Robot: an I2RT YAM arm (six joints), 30 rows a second.
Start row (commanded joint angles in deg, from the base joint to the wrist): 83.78 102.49 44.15 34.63 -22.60 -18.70
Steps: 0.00 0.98 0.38 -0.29 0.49 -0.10; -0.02 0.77 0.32 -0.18 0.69 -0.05; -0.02 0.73 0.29 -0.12 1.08 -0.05; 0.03 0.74 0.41 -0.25 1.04 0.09; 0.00 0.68 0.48 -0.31 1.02 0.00; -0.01 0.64 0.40 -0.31 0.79 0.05; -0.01 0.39 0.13 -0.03 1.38 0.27; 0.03 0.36 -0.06 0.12 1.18 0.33; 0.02 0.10 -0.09 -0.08 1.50 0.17; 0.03 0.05 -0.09 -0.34 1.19 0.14; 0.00 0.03 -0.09 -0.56 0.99 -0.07; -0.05 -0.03 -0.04 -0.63 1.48 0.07; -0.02 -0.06 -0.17 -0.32 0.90 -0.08; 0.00 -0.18 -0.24 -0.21 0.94 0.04; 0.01 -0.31 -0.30 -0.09 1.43 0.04; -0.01 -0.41 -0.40 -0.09 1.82 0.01; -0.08 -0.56 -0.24 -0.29 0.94 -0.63; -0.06 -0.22 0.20 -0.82 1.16 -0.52; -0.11 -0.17 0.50 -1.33 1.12 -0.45; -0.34 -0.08 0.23 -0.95 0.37 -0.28; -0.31 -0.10 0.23 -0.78 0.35 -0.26
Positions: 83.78 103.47 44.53 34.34 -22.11 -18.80; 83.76 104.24 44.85 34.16 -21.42 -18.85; 83.74 104.97 45.14 34.04 -20.34 -18.90; 83.77 105.71 45.55 33.79 -19.30 -18.81; 83.77 106.39 46.03 33.48 -18.28 -18.81; 83.76 107.03 46.43 33.17 -17.49 -18.76; 83.75 107.42 46.56 33.14 -16.11 -18.49; 83.78 107.78 46.50 33.26 -14.93 -18.16; 83.80 107.88 46.41 33.18 -13.43 -17.99; 83.83 107.93 46.32 32.84 -12.24 -17.85; 83.83 107.96 46.23 32.28 -11.25 -17.92; 83.78 107.93 46.19 31.65 -9.77 -17.85; 83.76 107.87 46.02 31.33 -8.87 -17.93; 83.76 107.69 45.78 31.12 -7.93 -17.89; 83.77 107.38 45.48 31.03 -6.50 -17.85; 83.76 106.97 45.08 30.94 -4.68 -17.84; 83.68 106.41 44.84 30.65 -3.74 -18.47; 83.62 106.19 45.04 29.83 -2.58 -18.99; 83.51 106.02 45.54 28.50 -1.46 -19.44; 83.17 105.94 45.77 27.55 -1.09 -19.72; 82.86 105.84 46.00 26.77 -0.74 -19.98
